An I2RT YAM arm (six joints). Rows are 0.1 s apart.
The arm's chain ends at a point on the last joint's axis. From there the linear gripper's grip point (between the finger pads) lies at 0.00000 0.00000 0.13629 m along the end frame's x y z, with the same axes.
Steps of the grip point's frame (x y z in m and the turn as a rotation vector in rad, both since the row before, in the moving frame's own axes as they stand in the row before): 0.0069, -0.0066, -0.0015, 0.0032, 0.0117, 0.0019; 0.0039, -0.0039, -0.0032, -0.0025, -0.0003, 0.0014; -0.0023, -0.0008, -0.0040, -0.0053, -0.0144, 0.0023; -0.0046, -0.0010, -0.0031, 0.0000, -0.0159, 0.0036; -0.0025, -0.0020, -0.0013, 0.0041, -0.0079, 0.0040; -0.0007, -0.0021, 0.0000, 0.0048, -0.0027, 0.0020; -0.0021, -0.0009, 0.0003, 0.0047, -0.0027, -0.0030; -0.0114, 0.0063, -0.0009, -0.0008, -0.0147, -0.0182
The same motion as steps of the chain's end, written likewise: 0.0053, -0.0062, -0.0015, 0.0032, 0.0117, 0.0019; 0.0039, -0.0042, -0.0032, -0.0025, -0.0003, 0.0014; -0.0003, -0.0015, -0.0040, -0.0053, -0.0144, 0.0023; -0.0024, -0.0010, -0.0031, 0.0000, -0.0159, 0.0036; -0.0014, -0.0014, -0.0013, 0.0041, -0.0079, 0.0040; -0.0003, -0.0014, 0.0000, 0.0048, -0.0027, 0.0020; -0.0017, -0.0003, 0.0003, 0.0047, -0.0027, -0.0030; -0.0094, 0.0062, -0.0009, -0.0008, -0.0147, -0.0182
